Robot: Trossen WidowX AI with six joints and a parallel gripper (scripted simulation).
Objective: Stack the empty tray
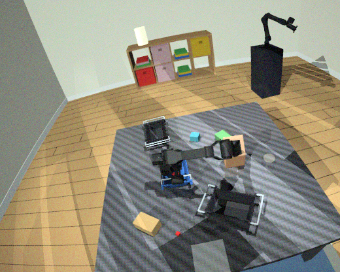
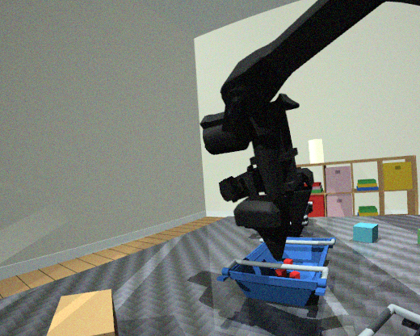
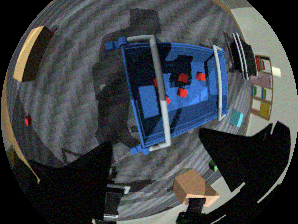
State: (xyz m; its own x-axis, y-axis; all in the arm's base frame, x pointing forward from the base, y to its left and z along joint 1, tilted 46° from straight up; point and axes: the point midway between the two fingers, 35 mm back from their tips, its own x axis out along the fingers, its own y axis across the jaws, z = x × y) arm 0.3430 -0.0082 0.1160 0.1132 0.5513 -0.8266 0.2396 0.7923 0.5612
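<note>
My gripper tip is now 24 cm to the right of the dark tray, 21 cm past it and 7 cm above it. From my gripper tip the other things lie so: cyan cube: 39 cm to the right, 19 cm behind, 9 cm below; flat tan block: 24 cm ahead, 20 cm to the left, 9 cm below; small red cube: 29 cm to the left, 11 cm below, 9 cm ahead.
</note>
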